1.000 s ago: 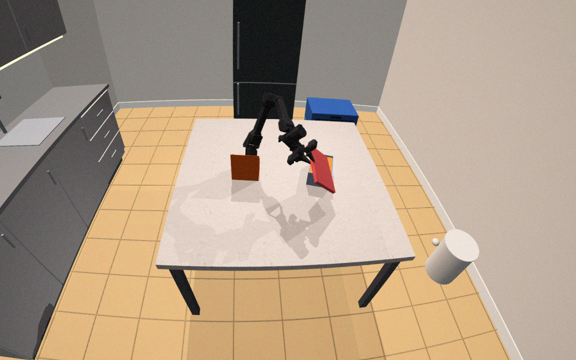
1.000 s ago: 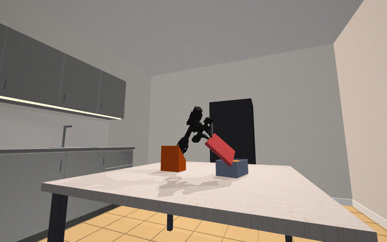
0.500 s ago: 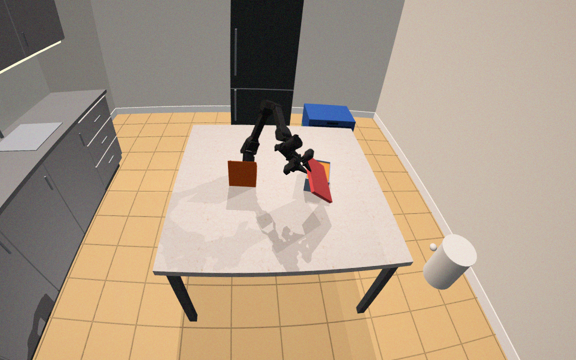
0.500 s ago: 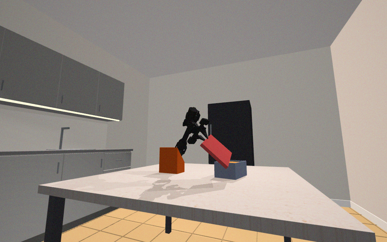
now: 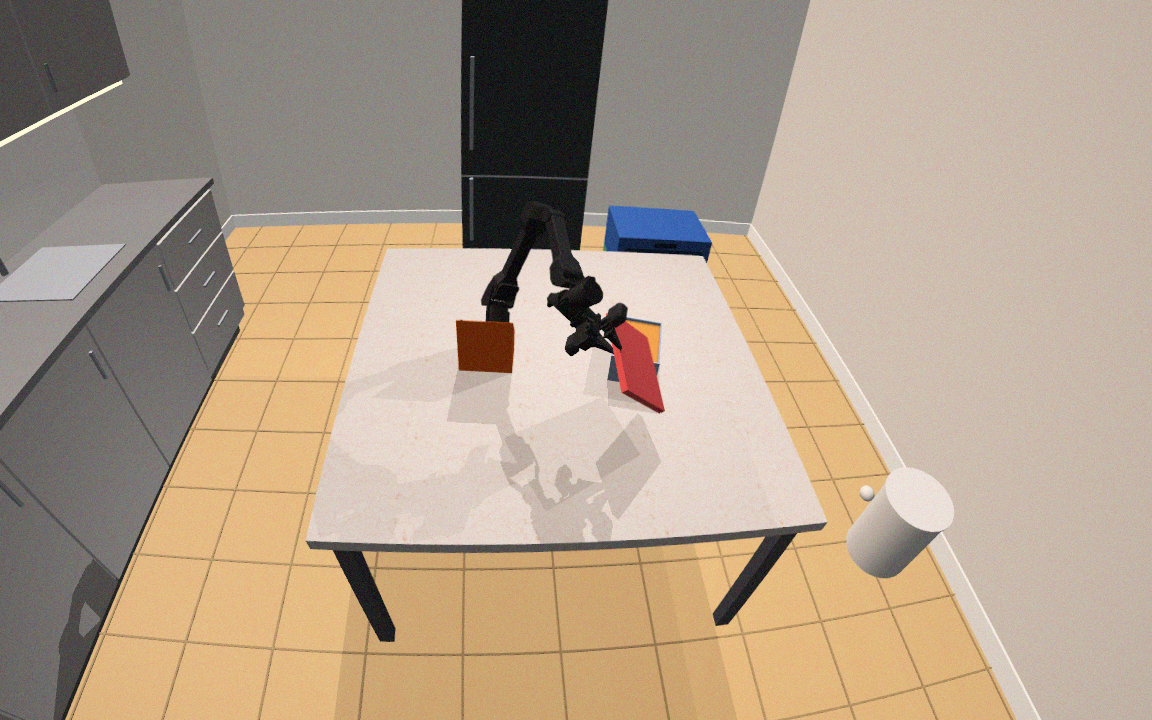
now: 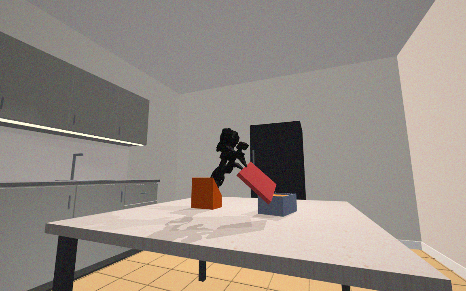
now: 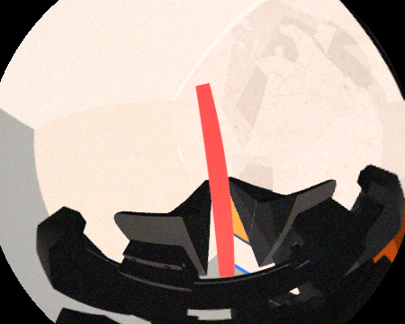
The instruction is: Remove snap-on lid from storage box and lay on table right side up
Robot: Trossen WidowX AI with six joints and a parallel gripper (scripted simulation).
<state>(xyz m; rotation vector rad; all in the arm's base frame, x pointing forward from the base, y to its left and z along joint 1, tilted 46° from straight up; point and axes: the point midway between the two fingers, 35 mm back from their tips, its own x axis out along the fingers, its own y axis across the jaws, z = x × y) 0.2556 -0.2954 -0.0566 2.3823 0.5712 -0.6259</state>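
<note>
The red lid is 60 mm ahead of my gripper tip, 50 mm below it and 20 mm to the left of it. Also, from my gripper tip: grey-blue storage box (210 mm to the left, 190 mm below, 120 mm ahead).
</note>
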